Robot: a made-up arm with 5 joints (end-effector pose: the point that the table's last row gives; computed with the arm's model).
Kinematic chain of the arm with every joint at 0, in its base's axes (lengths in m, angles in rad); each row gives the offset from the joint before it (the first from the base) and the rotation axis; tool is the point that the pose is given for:
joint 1: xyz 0 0 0.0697 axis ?
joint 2: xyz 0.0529 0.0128 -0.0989 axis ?
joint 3: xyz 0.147 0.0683 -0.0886 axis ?
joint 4: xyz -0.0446 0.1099 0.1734 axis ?
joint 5: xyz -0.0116 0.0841 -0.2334 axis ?
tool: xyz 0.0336 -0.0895 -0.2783
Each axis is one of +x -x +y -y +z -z.
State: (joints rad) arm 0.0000 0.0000 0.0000 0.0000 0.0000
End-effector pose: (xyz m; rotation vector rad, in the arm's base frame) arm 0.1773 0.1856 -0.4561 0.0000 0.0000 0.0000
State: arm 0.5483 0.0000 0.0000 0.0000 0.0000
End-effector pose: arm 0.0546 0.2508 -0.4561 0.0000 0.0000 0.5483
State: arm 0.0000 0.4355 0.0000 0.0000 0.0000
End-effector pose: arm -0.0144 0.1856 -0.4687 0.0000 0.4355 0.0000
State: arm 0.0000 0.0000 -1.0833 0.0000 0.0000
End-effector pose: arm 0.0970 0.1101 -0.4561 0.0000 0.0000 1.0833
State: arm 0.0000 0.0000 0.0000 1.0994 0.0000
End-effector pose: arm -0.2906 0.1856 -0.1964 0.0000 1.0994 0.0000
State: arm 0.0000 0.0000 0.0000 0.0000 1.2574
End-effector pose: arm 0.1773 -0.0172 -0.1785 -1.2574 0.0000 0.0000
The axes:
joint 1: +z
joint 2: +y
joint 3: -z
joint 4: +y
joint 5: -x

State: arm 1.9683 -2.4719 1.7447 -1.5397 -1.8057
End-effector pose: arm 0.3768 -0.3514 0.2586 -2.0158 1.3386 0.9319
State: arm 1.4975 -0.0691 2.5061 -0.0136 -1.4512
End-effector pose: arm 0.3145 0.4829 -0.2689 1.3746 -0.7179 -0.8385
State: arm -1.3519 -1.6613 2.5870 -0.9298 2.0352
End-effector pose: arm 0.0859 0.0654 0.1089 -1.3677 -1.1741 2.1248
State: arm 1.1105 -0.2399 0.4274 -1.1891 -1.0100
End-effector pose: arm 0.0743 0.7533 0.0640 1.3829 -0.9866 1.1744
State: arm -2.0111 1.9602 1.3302 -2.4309 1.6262
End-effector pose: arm -0.0514 -0.2036 -0.1739 -2.2838 1.5563 -0.2130
